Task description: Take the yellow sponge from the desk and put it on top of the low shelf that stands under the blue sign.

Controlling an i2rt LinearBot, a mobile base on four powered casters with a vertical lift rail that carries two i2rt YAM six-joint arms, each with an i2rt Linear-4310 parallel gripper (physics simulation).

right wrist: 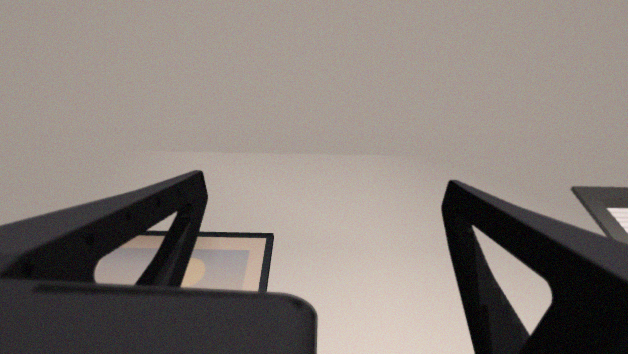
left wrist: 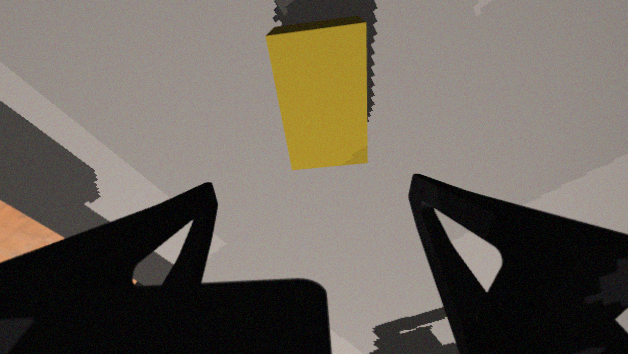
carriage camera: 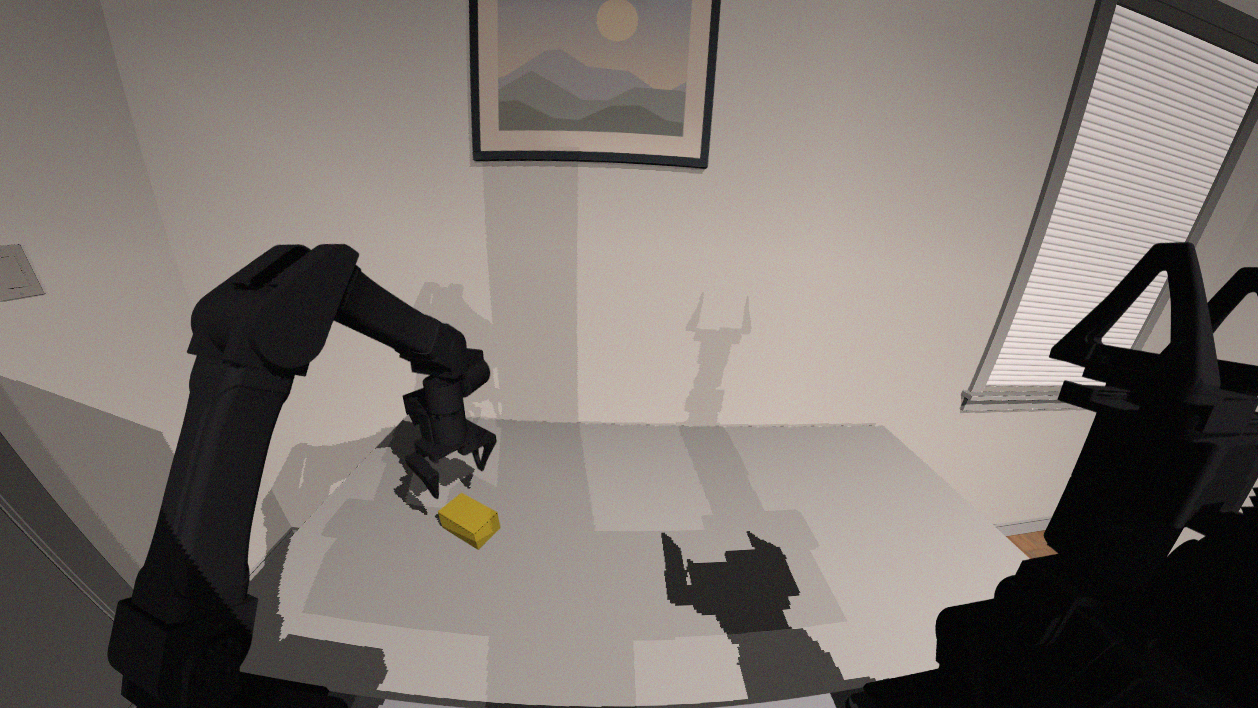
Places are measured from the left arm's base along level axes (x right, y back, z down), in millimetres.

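Pixels of known places: left gripper, fingertip midpoint: (left wrist: 313, 189) (carriage camera: 459, 483); right gripper, fingertip midpoint: (right wrist: 323, 188) (carriage camera: 1219, 255).
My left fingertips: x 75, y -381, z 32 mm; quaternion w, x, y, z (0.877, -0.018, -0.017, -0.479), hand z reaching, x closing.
Note:
For each thing: its top centre in the pictures, then the offset to it from my left fingertips. "spot": a spot on its surface instead. Level surfaces: height alone.
- yellow sponge, top centre: (left wrist: 323, 107) (carriage camera: 467, 512) dy -10, dx -4, dz +84 mm
- grey desk, surface height: dz +129 mm
- window with a blind, surface spot: (carriage camera: 1091, 211) spot: dy -415, dx +1780, dz -629 mm
- wall plate, surface spot: (carriage camera: 15, 271) spot: dy -107, dx -1080, dz -371 mm
- Wooden floor, surface height: dz +849 mm
The yellow sponge (carriage camera: 468, 519) (left wrist: 322, 95) lies flat on the grey desk (carriage camera: 897, 519) (left wrist: 490, 110), left of the desk's middle in the carriage view. My left gripper (carriage camera: 456, 481) (left wrist: 313, 189) is open and empty and points down above the desk, close to the sponge. In the left wrist view the sponge lies beyond the fingertips, its near end roughly centred between them. My right gripper (carriage camera: 1214, 258) (right wrist: 323, 188) is open and empty, raised at the right of the carriage view with its fingers pointing up. The low shelf and the blue sign do not show.
A wall with a framed mountain picture (carriage camera: 590, 147) (right wrist: 269, 260) stands behind the desk. A window with a blind (carriage camera: 1091, 211) is at the right. A wall plate (carriage camera: 15, 271) is at the far left. Wooden floor (carriage camera: 1031, 544) (left wrist: 22, 232) shows past the desk's edge.

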